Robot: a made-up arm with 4 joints. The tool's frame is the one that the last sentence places.
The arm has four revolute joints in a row. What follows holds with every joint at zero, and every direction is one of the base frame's. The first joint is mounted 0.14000 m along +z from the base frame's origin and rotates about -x. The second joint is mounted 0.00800 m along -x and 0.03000 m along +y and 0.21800 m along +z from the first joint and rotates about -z. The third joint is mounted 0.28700 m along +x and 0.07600 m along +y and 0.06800 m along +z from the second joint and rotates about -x. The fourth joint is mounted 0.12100 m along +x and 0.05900 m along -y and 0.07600 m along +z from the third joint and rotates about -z. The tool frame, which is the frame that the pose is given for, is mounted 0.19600 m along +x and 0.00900 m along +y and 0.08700 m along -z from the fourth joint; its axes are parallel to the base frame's.
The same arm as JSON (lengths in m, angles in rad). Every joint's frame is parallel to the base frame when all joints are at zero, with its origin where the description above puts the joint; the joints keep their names.
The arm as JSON. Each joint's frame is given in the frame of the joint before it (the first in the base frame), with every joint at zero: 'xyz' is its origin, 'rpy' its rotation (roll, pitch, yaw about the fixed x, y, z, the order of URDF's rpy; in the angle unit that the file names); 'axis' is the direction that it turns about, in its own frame. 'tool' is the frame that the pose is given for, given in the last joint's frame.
{"units": {"length": "m", "angle": "rad"}, "joints": [{"name": "joint 1", "type": "revolute", "origin": {"xyz": [0.0, 0.0, 0.14], "rpy": [0.0, 0.0, 0.0]}, "axis": [-1.0, 0.0, 0.0]}, {"name": "joint 2", "type": "revolute", "origin": {"xyz": [-0.008, 0.03, 0.218], "rpy": [0.0, 0.0, 0.0]}, "axis": [0.0, 0.0, -1.0]}, {"name": "joint 3", "type": "revolute", "origin": {"xyz": [0.287, 0.076, 0.068], "rpy": [0.0, 0.0, 0.0]}, "axis": [-1.0, 0.0, 0.0]}, {"name": "joint 4", "type": "revolute", "origin": {"xyz": [0.121, -0.059, 0.076], "rpy": [0.0, 0.0, 0.0]}, "axis": [0.0, 0.0, -1.0]}], "tool": {"origin": {"xyz": [0.196, 0.009, -0.087], "rpy": [0.0, 0.0, 0.0]}}}
